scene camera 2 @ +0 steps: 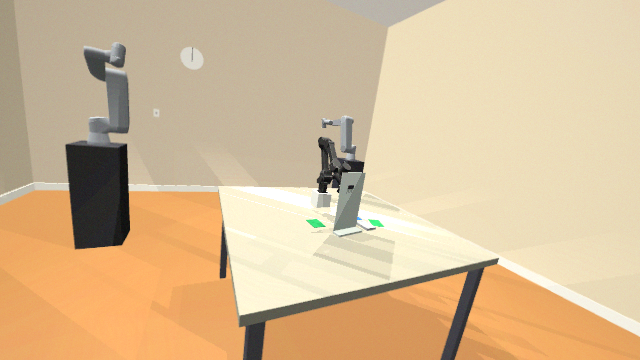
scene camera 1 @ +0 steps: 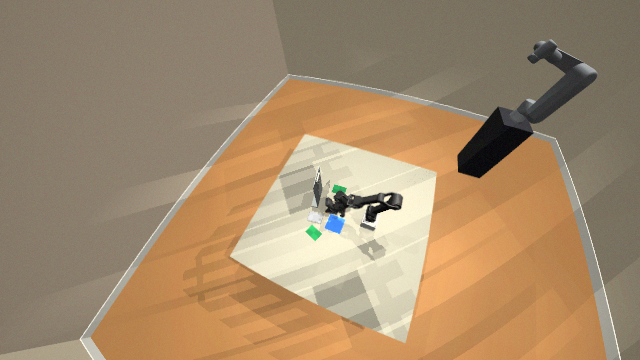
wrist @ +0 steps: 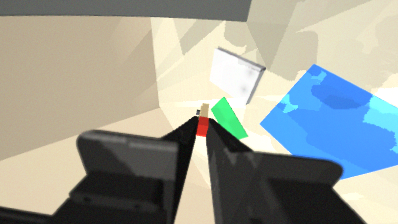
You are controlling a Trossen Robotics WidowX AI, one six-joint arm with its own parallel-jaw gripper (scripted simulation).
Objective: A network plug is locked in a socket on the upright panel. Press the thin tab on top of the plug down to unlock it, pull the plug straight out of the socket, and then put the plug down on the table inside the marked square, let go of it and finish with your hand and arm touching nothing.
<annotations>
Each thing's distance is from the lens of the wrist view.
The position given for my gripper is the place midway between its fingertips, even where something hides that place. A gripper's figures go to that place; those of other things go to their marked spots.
my gripper (wrist: pixel 202 121): 0.11 m
green patch (wrist: pixel 225 116): 0.30 m
</annotations>
